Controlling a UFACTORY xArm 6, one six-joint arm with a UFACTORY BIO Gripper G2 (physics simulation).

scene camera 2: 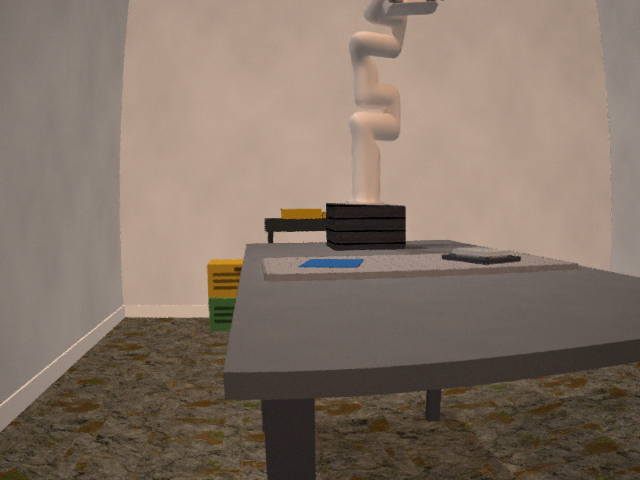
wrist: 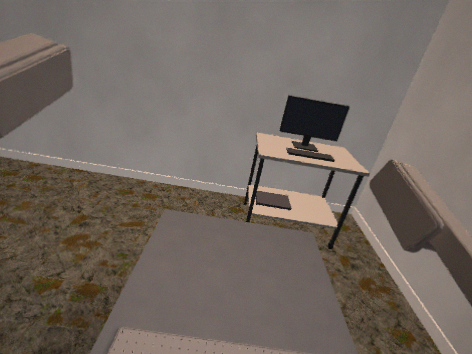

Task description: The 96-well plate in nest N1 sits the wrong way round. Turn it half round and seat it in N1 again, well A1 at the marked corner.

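Scene:
The robot's scene includes a perforated board (scene camera 2: 428, 273), which stands 1210 mm from the lens.

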